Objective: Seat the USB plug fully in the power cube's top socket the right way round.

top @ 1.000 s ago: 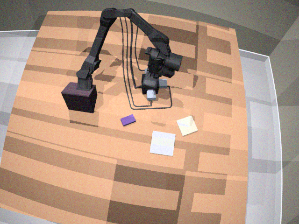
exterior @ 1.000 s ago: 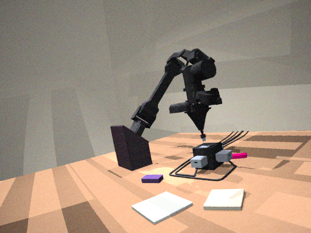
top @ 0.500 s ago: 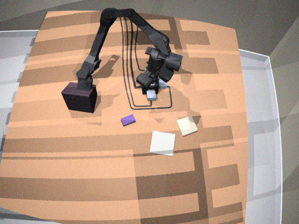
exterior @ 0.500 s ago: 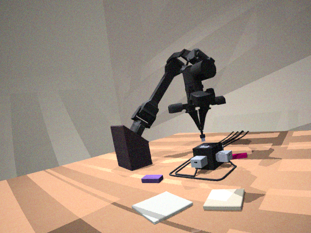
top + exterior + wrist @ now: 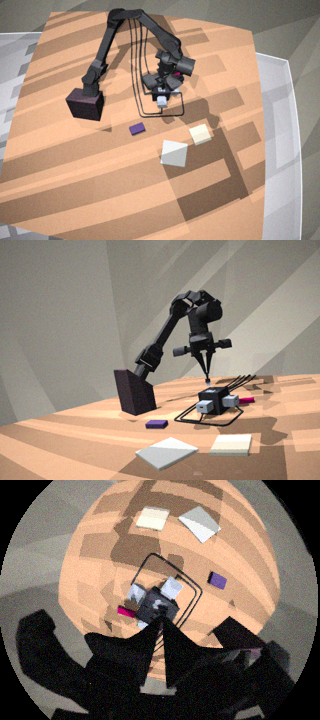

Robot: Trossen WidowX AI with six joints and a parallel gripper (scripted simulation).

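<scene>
Right now the grey USB plug is 20 mm below my gripper tip. Round my gripper tip: purple block 80 mm behind, 170 mm to the right, 130 mm below; USB socket 10 mm to the left, 70 mm below; pink block 50 mm ahead, 130 mm to the left, 130 mm below.
</scene>
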